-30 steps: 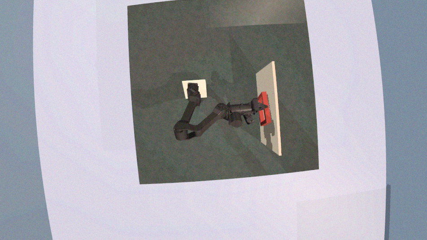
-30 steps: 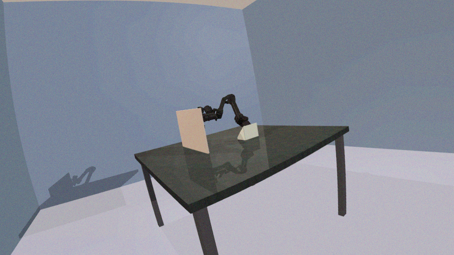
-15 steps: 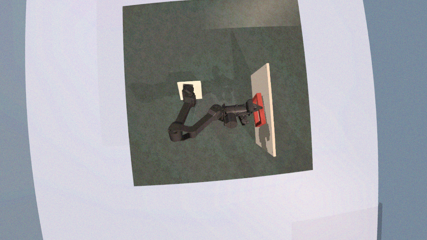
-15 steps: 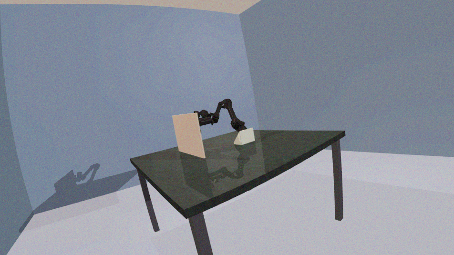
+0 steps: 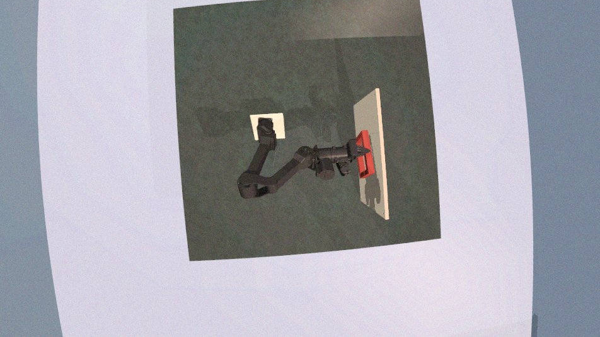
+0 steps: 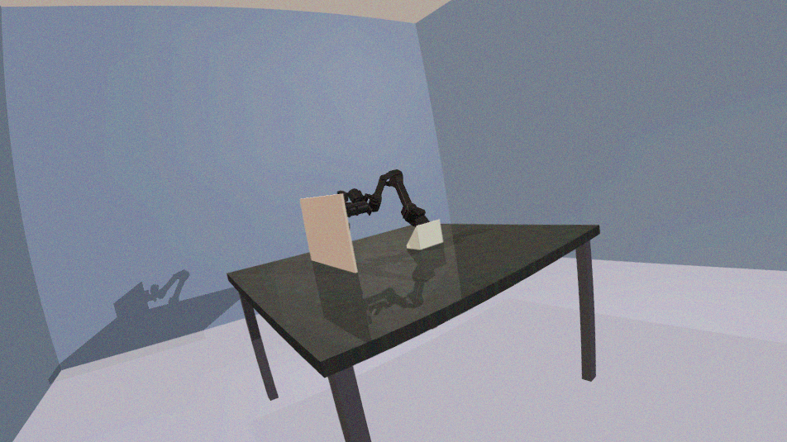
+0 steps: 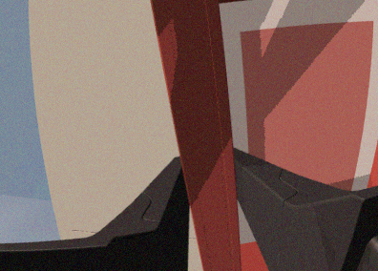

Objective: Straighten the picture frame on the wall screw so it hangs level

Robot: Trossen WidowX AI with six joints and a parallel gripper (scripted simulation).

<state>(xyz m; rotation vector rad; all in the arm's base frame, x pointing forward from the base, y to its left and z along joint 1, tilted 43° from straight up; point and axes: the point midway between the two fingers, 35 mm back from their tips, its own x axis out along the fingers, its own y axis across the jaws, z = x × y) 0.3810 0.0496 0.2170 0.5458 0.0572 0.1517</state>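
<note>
Right now the picture frame is 1 cm to the right of my gripper tip and 5 cm below it. Round my gripper tip: beige wall panel (2 cm ahead, 1 cm to the right, 7 cm below).
</note>
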